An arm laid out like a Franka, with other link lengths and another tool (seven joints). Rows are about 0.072 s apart.
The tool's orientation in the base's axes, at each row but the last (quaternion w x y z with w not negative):
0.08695 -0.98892 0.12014 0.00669
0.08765 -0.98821 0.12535 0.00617
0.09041 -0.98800 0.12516 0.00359
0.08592 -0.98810 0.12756 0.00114
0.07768 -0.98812 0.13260 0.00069
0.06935 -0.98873 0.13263 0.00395
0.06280 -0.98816 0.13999 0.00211
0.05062 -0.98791 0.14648 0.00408
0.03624 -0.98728 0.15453 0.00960
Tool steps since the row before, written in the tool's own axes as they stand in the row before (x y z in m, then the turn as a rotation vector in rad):
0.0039 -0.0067 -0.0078 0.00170 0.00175 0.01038
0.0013 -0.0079 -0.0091 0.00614 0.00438 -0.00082
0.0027 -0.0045 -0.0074 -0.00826 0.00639 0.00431
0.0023 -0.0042 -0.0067 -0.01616 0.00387 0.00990
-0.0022 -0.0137 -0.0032 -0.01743 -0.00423 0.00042
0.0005 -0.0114 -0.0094 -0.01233 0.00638 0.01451
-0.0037 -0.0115 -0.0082 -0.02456 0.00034 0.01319
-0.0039 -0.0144 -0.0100 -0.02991 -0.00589 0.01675
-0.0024 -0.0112 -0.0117 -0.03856 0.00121 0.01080
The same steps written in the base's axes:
0.0053 0.0041 0.0087 0.00131 -0.00027 -0.01058
0.0031 0.0056 0.0103 0.00485 -0.00583 -0.00015
0.0036 0.0023 0.0080 -0.00952 -0.00327 -0.00513
0.0032 0.0023 0.0073 -0.01642 0.00207 -0.01002
0.0014 0.0131 0.0053 -0.01570 0.00866 0.00062
0.0034 0.0095 0.0108 -0.01342 -0.00086 -0.01492
-0.0005 0.0110 0.0096 -0.02351 0.00811 -0.01259
0.0004 0.0138 0.0115 -0.02681 0.01595 -0.01540
0.0012 0.0105 0.0125 -0.03717 0.01139 -0.00969

